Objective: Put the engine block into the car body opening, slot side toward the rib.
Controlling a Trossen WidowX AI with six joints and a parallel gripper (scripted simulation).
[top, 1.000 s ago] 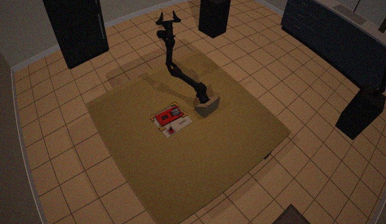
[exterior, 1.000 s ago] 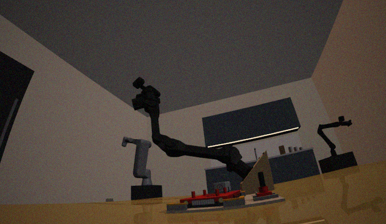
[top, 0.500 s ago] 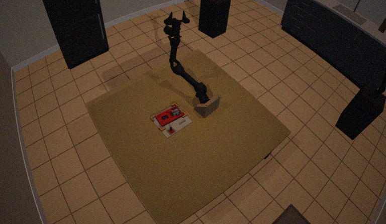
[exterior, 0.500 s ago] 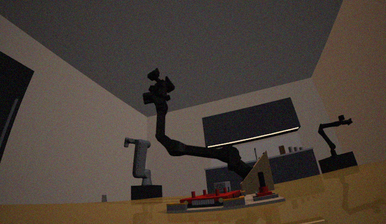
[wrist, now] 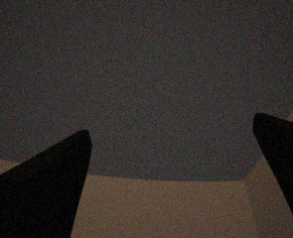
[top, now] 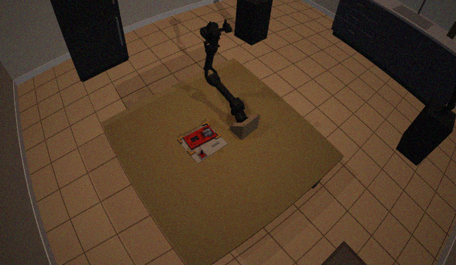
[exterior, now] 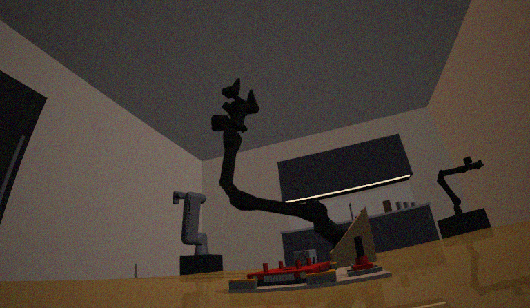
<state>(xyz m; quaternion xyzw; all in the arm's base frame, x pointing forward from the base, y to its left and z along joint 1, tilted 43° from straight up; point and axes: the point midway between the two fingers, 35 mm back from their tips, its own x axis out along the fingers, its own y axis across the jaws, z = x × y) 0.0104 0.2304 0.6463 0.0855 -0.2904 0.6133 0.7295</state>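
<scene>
My gripper tip is now 710 mm above the engine block, 220 mm short of it and 170 mm to the right of it. The rest, counted from my gripper tip: grey baseplate 730 mm below, 280 mm ahead, 160 mm to the left.
</scene>
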